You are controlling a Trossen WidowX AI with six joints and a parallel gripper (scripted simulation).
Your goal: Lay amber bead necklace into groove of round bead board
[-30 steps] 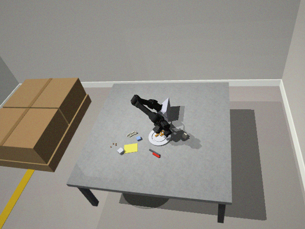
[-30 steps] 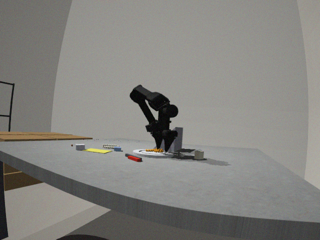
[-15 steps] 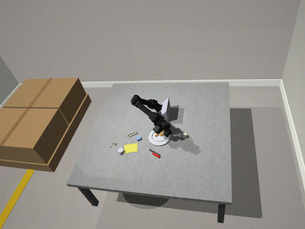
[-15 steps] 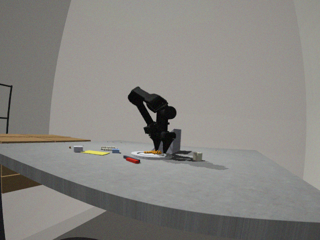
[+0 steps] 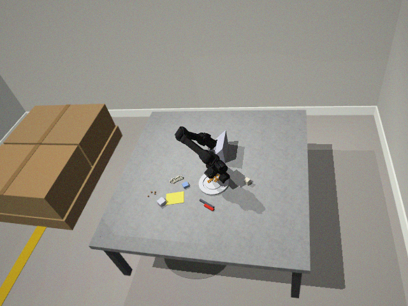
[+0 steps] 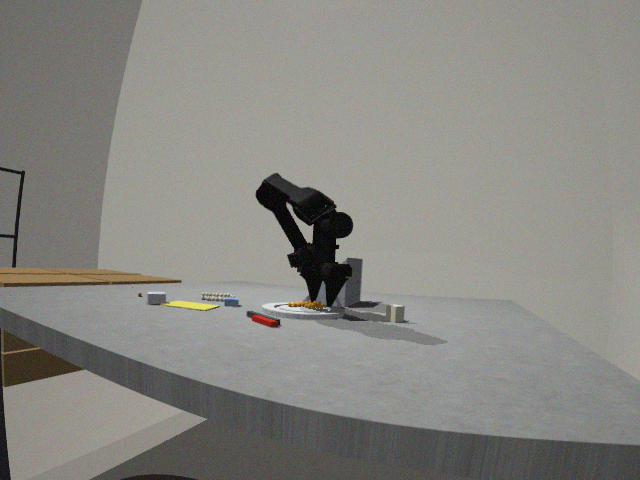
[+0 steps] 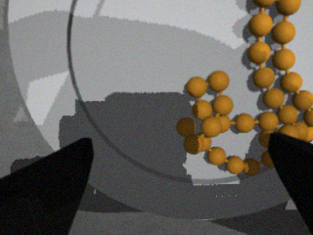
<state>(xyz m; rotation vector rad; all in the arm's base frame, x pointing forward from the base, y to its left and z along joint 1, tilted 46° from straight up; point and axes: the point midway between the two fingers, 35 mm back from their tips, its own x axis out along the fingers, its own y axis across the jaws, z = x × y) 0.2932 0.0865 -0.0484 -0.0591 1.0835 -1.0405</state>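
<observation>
The round bead board is 4 cm to the right of my gripper tip, 2 cm ahead of it and 1 cm below it. From my gripper tip the other things lie so: blue cube 22 cm to the right, 6 cm ahead, 1 cm below; cream cube 18 cm to the left, 1 cm below; red-handled tool 20 cm ahead, 4 cm to the right, 2 cm below.
</observation>
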